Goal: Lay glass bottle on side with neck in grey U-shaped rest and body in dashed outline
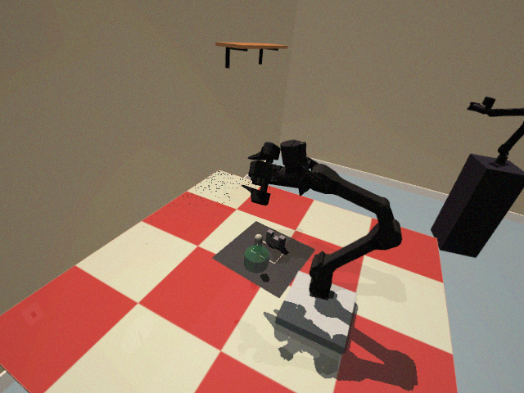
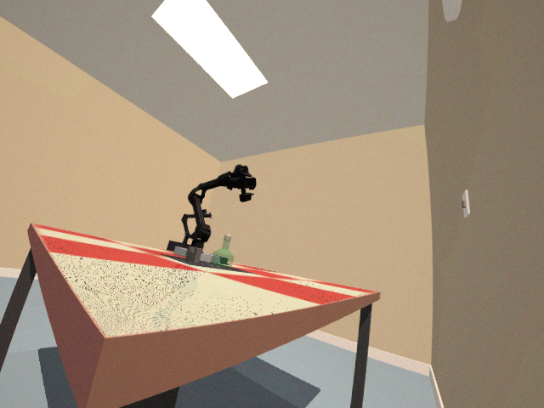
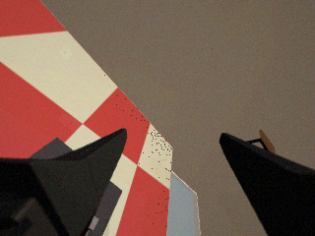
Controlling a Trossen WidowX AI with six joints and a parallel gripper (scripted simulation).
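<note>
Now: gripper tip 32 cm above the green glass bottle, 7 cm past it and 1 cm to the left of it. From my gripper tip the other things lie so: dark mat (40 cm below, 9 cm behind, 8 cm to the right).
</note>
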